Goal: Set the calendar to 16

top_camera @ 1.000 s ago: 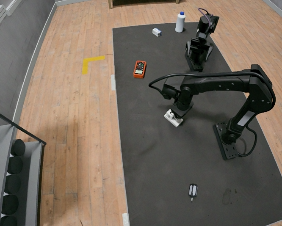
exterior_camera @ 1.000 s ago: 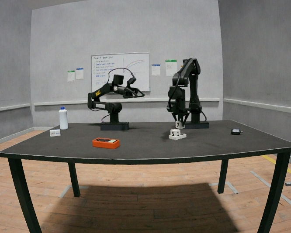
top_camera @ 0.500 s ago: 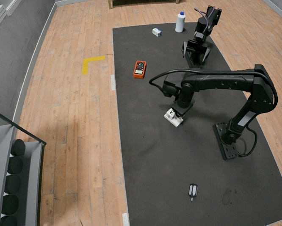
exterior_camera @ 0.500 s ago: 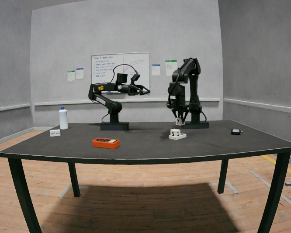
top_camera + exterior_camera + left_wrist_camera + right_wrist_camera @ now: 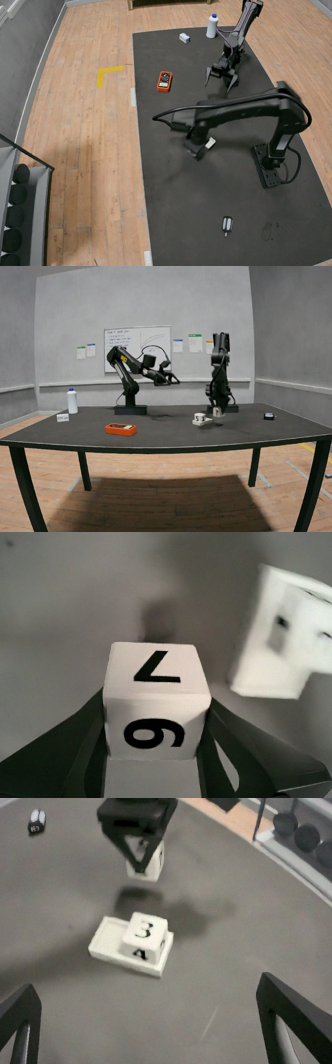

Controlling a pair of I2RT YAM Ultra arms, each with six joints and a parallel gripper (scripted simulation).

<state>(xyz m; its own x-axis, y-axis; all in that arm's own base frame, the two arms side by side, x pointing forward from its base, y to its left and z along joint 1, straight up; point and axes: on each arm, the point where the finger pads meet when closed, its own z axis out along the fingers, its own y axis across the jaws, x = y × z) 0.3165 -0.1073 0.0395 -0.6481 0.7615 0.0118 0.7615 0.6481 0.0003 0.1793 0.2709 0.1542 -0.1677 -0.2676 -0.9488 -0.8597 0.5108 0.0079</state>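
My left gripper is now 70 mm to the left of the white tray, 70 mm past it and 60 mm above it. From my left hand the other things lie so: white bottle 890 mm to the right, 330 mm behind, 10 mm above.
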